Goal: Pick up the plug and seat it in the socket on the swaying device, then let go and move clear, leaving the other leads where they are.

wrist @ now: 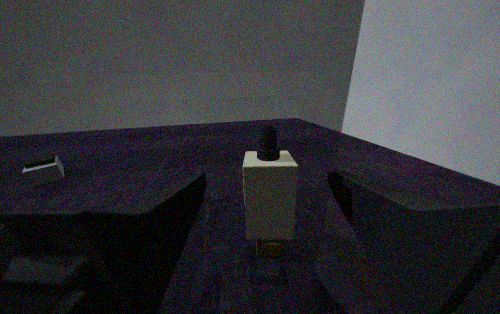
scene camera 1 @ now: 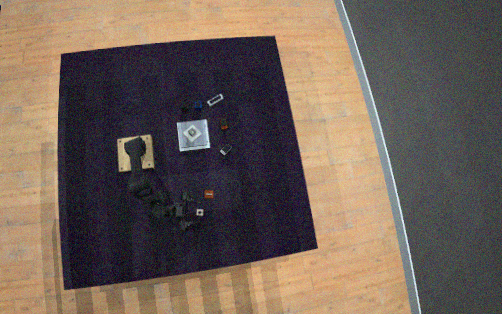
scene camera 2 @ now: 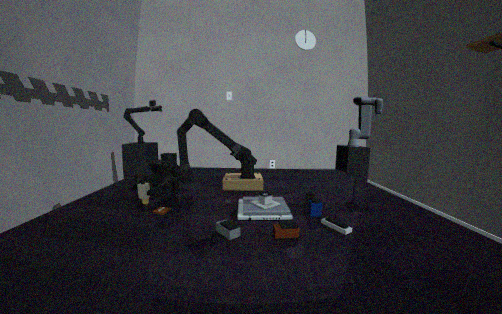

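The plug, a cream block point(scene camera 1: 200, 212) point(scene camera 2: 143, 191) point(wrist: 270, 200) with a black stub on top and a yellowish tip below, stands upright. My gripper point(scene camera 1: 190, 211) point(wrist: 266, 176) is open, its fingers spread wide with a gap on both sides of the plug in the wrist view. In scene camera 1 the plug is just beyond the fingertips. In scene camera 2 the gripper is dark and its fingertips are hard to make out. The device point(scene camera 1: 183, 146) point(scene camera 2: 265, 217) is a pale flat slab carrying a tilted white plate with a small socket block point(scene camera 1: 192, 133) point(scene camera 2: 265, 198) on it.
A flat orange tile point(scene camera 1: 209, 194) point(scene camera 2: 162, 210) lies near the plug. Around the device are a grey block point(scene camera 1: 226, 149) point(scene camera 2: 228, 230) point(wrist: 47, 172), an orange block point(scene camera 1: 224, 124) point(scene camera 2: 286, 231), a blue block point(scene camera 1: 198, 104) point(scene camera 2: 316, 209), a dark block point(scene camera 1: 185, 109) and a white-rimmed bar point(scene camera 2: 344, 230).
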